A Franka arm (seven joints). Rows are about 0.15 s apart.
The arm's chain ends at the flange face. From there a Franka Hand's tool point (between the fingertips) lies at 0.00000 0.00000 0.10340 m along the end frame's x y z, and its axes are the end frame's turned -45 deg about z.
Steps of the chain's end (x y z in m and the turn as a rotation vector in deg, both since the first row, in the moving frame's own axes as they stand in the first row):
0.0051, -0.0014, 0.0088, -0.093, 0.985, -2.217
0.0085, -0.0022, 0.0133, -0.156, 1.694, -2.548
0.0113, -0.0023, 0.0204, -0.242, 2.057, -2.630
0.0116, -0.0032, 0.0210, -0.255, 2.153, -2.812
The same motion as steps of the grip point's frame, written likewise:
0.0058, 0.0040, 0.0088, -0.762, 0.631, -2.217
0.0096, 0.0068, 0.0133, -1.308, 1.088, -2.548
0.0120, 0.0092, 0.0203, -1.626, 1.283, -2.630
0.0130, 0.0090, 0.0209, -1.703, 1.342, -2.812

